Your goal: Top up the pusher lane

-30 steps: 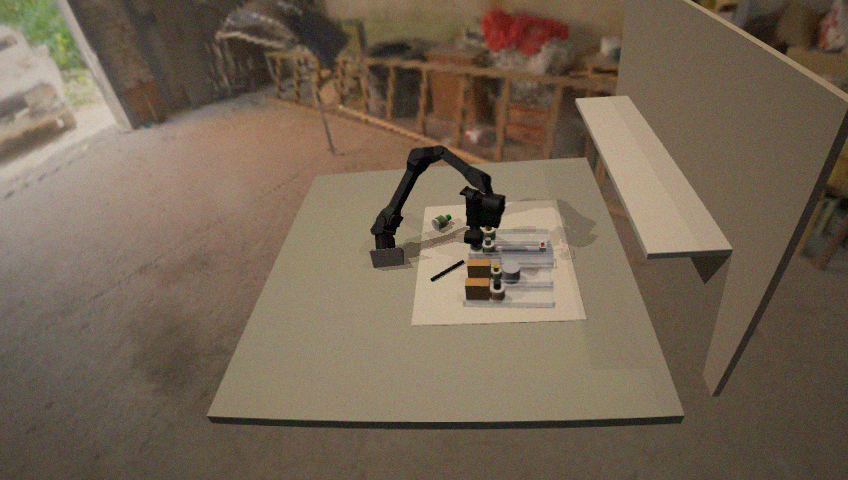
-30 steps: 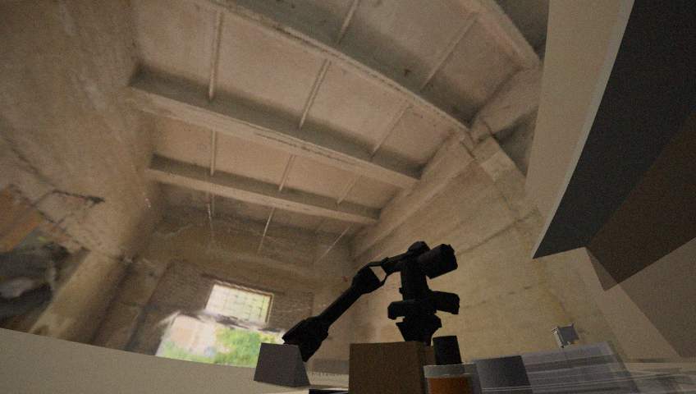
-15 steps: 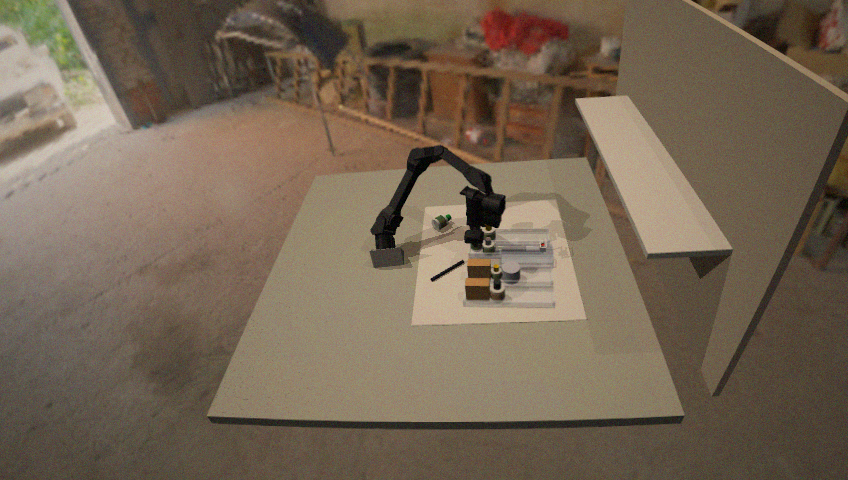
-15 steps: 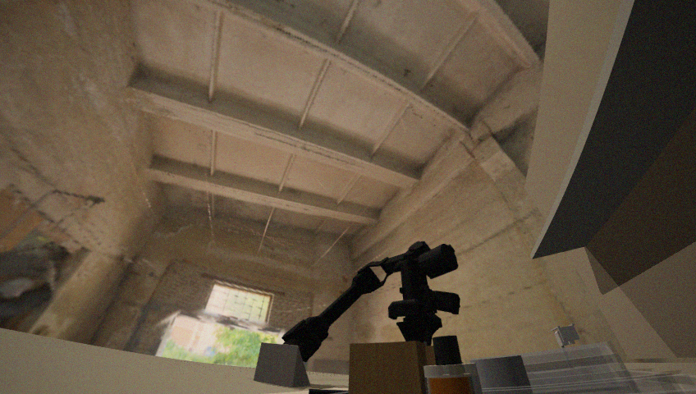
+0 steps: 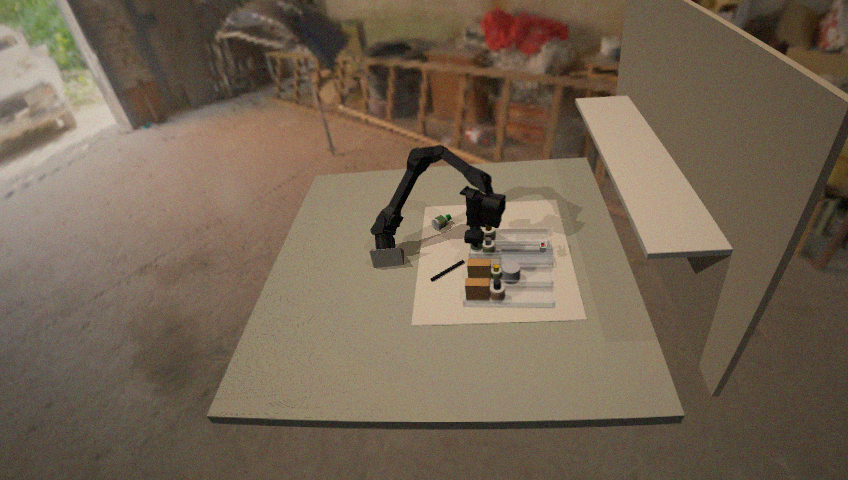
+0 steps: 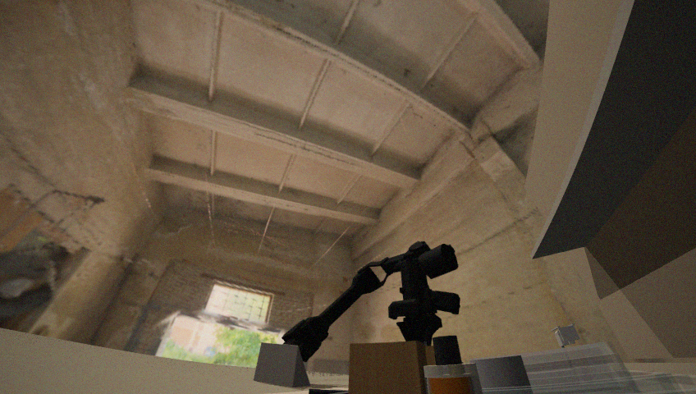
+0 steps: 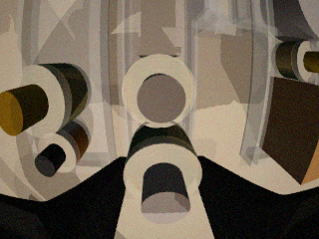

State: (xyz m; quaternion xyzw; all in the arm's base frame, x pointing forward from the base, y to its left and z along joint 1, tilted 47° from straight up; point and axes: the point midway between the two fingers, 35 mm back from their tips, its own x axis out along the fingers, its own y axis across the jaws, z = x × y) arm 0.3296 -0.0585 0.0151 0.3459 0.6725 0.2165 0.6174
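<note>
Now: the black stick 110 mm behind my gripper tip, 80 mm to the right of it and 50 mm below it. From my gripper tip the other things lie so: pusher lane (140 mm ahead, 50 mm to the right, 30 mm below); then grey cylinder (150 mm to the right, 100 mm ahead, 20 mm below); then shelf (500 mm ahead, 320 mm above, 60 mm to the right).
</note>
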